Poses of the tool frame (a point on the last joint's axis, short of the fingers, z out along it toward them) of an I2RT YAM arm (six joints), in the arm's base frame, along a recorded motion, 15 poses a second.
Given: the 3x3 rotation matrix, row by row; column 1 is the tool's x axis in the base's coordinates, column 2 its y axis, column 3 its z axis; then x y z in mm. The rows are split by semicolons.
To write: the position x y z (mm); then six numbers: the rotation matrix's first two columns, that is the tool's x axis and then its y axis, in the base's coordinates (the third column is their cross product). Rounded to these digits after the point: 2 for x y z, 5 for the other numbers.
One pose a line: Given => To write
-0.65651, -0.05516, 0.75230; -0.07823, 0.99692, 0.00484; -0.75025, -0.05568, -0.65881; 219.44, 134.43, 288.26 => 219.44, 134.43, 288.26, -0.65651, -0.07823, -0.75025, -0.05516, 0.99692, -0.05568
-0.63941, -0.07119, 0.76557; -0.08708, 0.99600, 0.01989; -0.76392, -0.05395, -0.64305; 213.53, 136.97, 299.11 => 213.53, 136.97, 299.11, -0.63941, -0.08708, -0.76392, -0.07119, 0.99600, -0.05395
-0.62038, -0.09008, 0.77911; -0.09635, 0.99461, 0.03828; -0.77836, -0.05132, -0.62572; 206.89, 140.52, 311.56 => 206.89, 140.52, 311.56, -0.62038, -0.09635, -0.77836, -0.09008, 0.99461, -0.05132
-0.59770, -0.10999, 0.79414; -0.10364, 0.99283, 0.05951; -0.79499, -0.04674, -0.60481; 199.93, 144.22, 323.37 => 199.93, 144.22, 323.37, -0.59770, -0.10364, -0.79499, -0.10999, 0.99283, -0.04674
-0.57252, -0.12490, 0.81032; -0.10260, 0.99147, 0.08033; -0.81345, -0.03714, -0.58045; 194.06, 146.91, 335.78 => 194.06, 146.91, 335.78, -0.57252, -0.10260, -0.81345, -0.12490, 0.99147, -0.03714
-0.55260, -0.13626, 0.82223; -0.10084, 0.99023, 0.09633; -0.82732, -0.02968, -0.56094; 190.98, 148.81, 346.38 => 190.98, 148.81, 346.38, -0.55260, -0.10084, -0.82732, -0.13626, 0.99023, -0.02968
